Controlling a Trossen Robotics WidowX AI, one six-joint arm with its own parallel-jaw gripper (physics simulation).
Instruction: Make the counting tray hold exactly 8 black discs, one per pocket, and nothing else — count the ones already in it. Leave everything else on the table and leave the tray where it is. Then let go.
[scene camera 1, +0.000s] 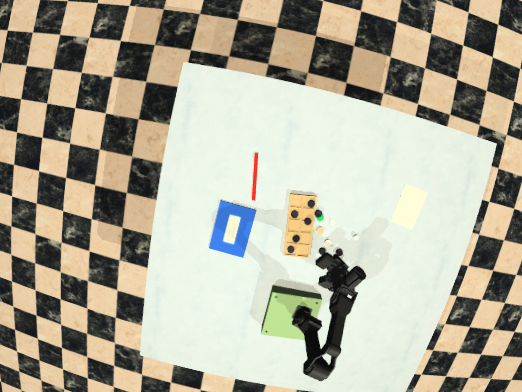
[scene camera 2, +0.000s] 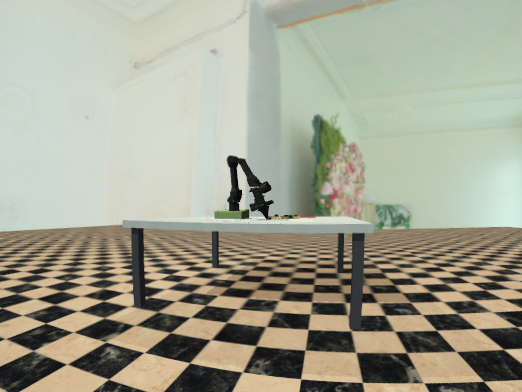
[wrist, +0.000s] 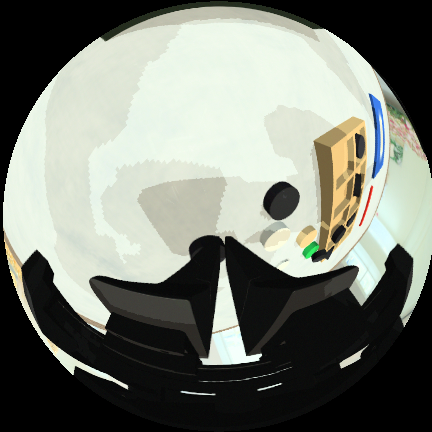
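Note:
The tan counting tray (scene camera 1: 297, 200) (wrist: 326, 175) has several black discs in separate pockets and several empty pockets. One loose black disc (scene camera 1: 322, 251) (wrist: 281, 200) lies between the tray and my gripper. Another black disc (scene camera 1: 339, 251) (wrist: 200, 246) lies at the fingertips, partly hidden behind the left finger in the wrist view. A third black disc (scene camera 1: 319, 213) (wrist: 321, 256) lies close to the tray's side, by the green disc. My gripper (scene camera 1: 337, 256) (scene camera 2: 267, 218) (wrist: 221, 241) is shut, low over the table, its tips nearly together, with no disc seen between them.
A green disc (scene camera 1: 320, 218) (wrist: 310, 249), a tan disc (scene camera 1: 320, 230) (wrist: 306, 236) and a cream disc (scene camera 1: 328, 243) (wrist: 275, 237) lie beside the tray. A blue frame (scene camera 1: 216, 232), a red bar (scene camera 1: 255, 176), a pale yellow sheet (scene camera 1: 409, 206) and the green base block (scene camera 1: 276, 317) are also on the table.

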